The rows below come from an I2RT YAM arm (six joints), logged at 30 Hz.
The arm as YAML. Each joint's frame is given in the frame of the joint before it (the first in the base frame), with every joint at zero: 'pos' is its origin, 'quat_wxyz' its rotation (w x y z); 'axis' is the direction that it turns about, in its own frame. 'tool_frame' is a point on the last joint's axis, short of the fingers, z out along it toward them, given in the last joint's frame.
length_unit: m
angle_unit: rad
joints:
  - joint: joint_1
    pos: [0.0, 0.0, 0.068]
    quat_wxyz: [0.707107, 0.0, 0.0, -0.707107]
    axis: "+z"
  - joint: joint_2
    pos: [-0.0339, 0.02, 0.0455]
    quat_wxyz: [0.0, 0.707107, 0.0, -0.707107]
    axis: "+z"
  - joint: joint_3
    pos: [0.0, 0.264, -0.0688]
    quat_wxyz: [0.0, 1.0, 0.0, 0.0]
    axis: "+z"
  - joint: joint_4
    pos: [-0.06, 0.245, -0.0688]
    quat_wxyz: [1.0, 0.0, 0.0, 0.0]
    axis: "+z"
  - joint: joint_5
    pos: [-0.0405, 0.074, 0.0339]
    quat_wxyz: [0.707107, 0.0, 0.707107, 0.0]
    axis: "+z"
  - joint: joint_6
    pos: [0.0, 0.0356, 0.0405]
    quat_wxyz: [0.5, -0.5, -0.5, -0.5]
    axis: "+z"
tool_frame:
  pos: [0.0, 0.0, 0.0]
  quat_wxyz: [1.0, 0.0, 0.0, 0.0]
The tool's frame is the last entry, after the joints.
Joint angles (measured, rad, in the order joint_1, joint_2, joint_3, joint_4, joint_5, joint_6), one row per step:
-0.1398 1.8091 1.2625 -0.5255 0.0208 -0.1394
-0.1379 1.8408 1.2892 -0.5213 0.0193 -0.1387
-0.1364 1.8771 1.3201 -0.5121 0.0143 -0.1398
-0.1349 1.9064 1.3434 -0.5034 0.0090 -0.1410
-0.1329 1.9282 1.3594 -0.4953 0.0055 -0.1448
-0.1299 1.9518 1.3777 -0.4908 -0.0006 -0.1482
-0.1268 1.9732 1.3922 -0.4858 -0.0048 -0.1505
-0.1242 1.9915 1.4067 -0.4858 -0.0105 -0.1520
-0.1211 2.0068 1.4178 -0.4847 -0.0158 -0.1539
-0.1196 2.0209 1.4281 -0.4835 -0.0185 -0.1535
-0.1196 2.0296 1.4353 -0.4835 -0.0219 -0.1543
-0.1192 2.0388 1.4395 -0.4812 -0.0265 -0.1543
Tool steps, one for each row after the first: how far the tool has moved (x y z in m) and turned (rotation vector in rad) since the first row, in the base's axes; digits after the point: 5 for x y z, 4 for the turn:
0.00767 -0.00029 -0.00335 0.0017 0.0005 0.0020
0.01683 -0.00079 -0.00717 0.0050 -0.0037 0.0069
0.02399 -0.00098 -0.01091 0.0087 -0.0069 0.0120
0.02924 -0.00075 -0.01413 0.0096 -0.0093 0.0190
0.03468 -0.00002 -0.01768 0.0134 -0.0090 0.0279
0.03929 0.00083 -0.02158 0.0163 -0.0074 0.0350
0.04316 0.00163 -0.02461 0.0211 -0.0042 0.0417
0.04633 0.00274 -0.02745 0.0252 -0.0017 0.0489
0.04918 0.00313 -0.03008 0.0281 0.0006 0.0513
0.05097 0.00304 -0.03152 0.0309 0.0017 0.0536
0.05247 0.00320 -0.03392 0.0354 0.0038 0.0562

